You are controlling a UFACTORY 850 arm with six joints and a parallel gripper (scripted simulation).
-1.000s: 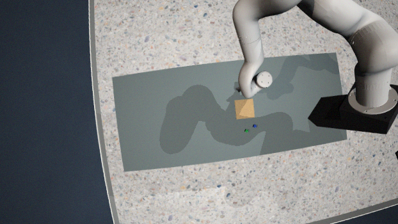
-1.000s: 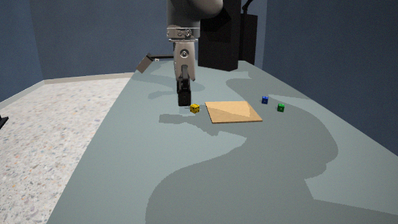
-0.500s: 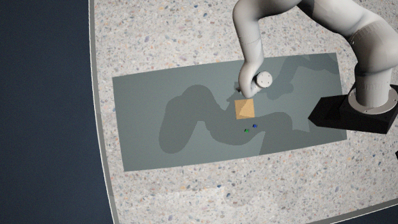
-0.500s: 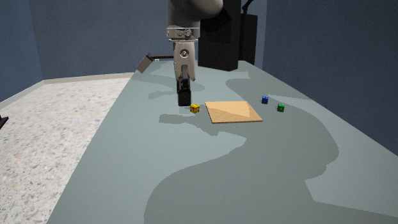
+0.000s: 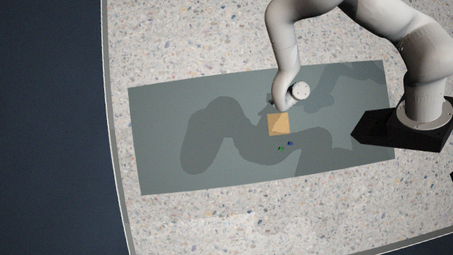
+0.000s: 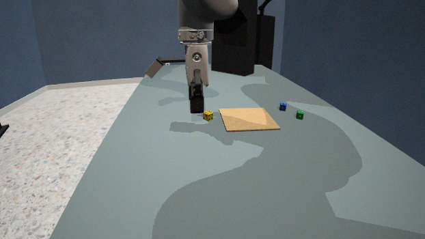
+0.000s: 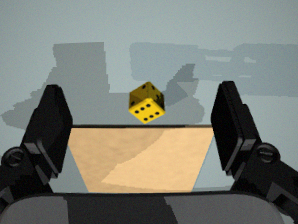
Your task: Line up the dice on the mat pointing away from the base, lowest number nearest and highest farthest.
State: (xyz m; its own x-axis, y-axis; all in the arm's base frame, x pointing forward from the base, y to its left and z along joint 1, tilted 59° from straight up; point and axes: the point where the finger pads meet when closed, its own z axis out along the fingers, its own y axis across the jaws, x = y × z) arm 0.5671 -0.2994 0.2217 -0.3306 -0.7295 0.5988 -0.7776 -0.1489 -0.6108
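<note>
Right now my hand is 4 cm above the yellow die, 3 cm to the right of it and 1 cm short of it. Round my hand: blue die 27 cm to the left, 6 cm ahead, 4 cm below; tan mat 13 cm to the left, 6 cm ahead, 5 cm below; green die 27 cm to the left, 13 cm ahead, 4 cm below.
</note>
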